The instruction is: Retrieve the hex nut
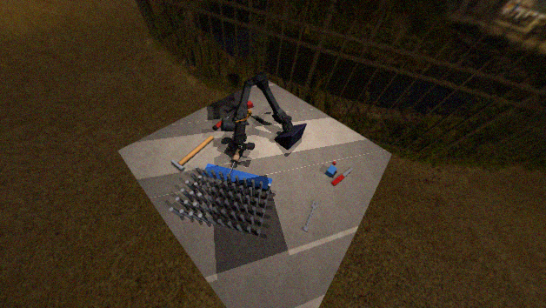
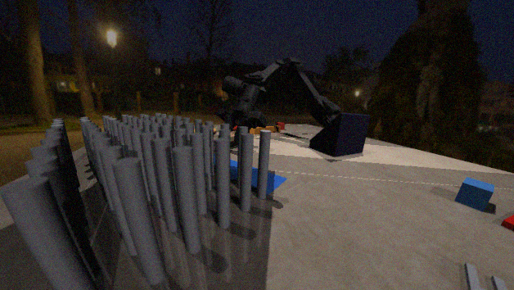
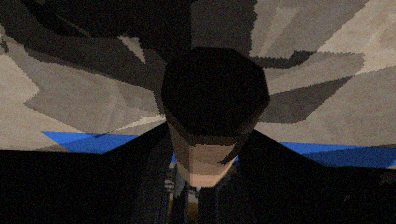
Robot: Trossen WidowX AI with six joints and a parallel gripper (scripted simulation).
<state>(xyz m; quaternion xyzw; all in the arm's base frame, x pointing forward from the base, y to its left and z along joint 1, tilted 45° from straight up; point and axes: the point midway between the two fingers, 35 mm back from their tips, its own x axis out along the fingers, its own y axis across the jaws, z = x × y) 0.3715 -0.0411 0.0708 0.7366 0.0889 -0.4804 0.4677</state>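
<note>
Right now my gripper tip is 10 cm to the right of the blue taped strip, 7 cm short of it and 3 cm above it. The rest, counted from my gripper tip: orange piece 25 cm to the right, 22 cm behind, 1 cm below; then grey wrench 52 cm to the left, 9 cm behind, 2 cm below; then long hook tool 8 cm ahead, 6 cm to the left.
</note>
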